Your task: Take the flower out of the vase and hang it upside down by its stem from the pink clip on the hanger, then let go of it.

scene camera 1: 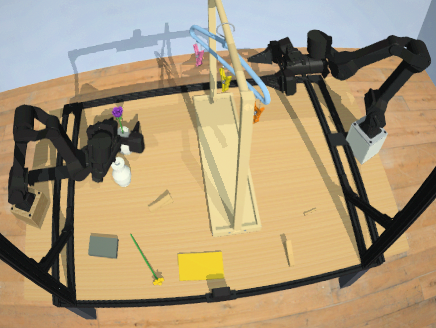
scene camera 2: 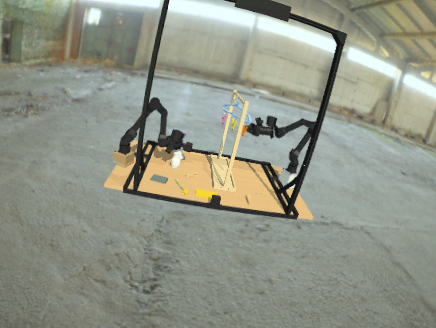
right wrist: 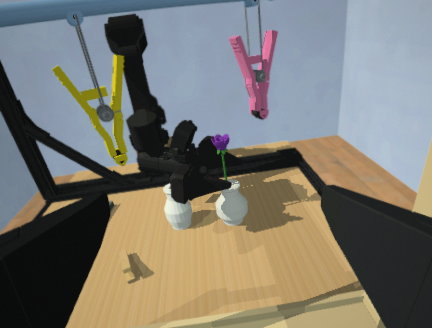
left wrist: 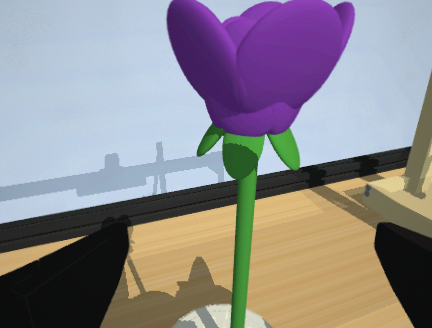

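Where they show: left gripper, fingertip midpoint: (scene camera 1: 125,119) (scene camera 2: 183,143) (right wrist: 237,172) (left wrist: 250,234); right gripper, fingertip midpoint: (scene camera 2: 242,128) (right wrist: 217,199); left arm's base, origin of the base link: (scene camera 1: 25,201) (scene camera 2: 124,151); right arm's base, origin of the base link: (scene camera 1: 370,128) (scene camera 2: 291,171).
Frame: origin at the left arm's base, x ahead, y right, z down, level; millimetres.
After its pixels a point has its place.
The purple flower (scene camera 1: 117,111) {z -116, x 258, y -308 mm} (left wrist: 280,60) {z -115, x 262, y -291 mm} (right wrist: 220,142) {z -120, x 276, y -311 mm} stands upright, its green stem in the rear white vase (right wrist: 232,206) {z 21, x 279, y -320 mm}. My left gripper (scene camera 1: 124,126) {z -50, x 263, y -332 mm} (left wrist: 250,234) {z -50, x 263, y -332 mm} is open and empty; in the left wrist view its fingers stand wide on either side of the stem, below the bloom. It partly hides the vases in scene camera 1. The pink clip (scene camera 1: 199,55) {z -282, x 485, y -402 mm} (scene camera 2: 223,119) {z -266, x 480, y -407 mm} (right wrist: 270,49) {z -287, x 474, y -426 mm} hangs at the far end of the blue hanger (scene camera 1: 255,77) {z -375, x 646, y -254 mm} (right wrist: 150,6) {z -324, x 538, y -364 mm}, with its jaws at the bottom. My right gripper (scene camera 1: 257,69) {z -244, x 616, y -417 mm} is open and empty, right of the hanger.
A second white vase (scene camera 1: 121,175) {z 13, x 295, y -178 mm} (right wrist: 178,212) {z 25, x 308, y -210 mm} stands beside the first. Yellow (scene camera 1: 225,81) {z -272, x 568, y -329 mm} (right wrist: 118,100) {z -275, x 564, y -343 mm} and orange (scene camera 1: 258,113) {z -280, x 660, y -239 mm} clips also hang from the hanger on the wooden stand (scene camera 1: 243,165) {z -271, x 652, y -106 mm}. A yellow flower (scene camera 1: 144,257) {z 65, x 423, y 32 mm}, a grey block (scene camera 1: 103,246) {z 62, x 295, y 38 mm} and a yellow sheet (scene camera 1: 200,266) {z 71, x 579, y 16 mm} lie in front.
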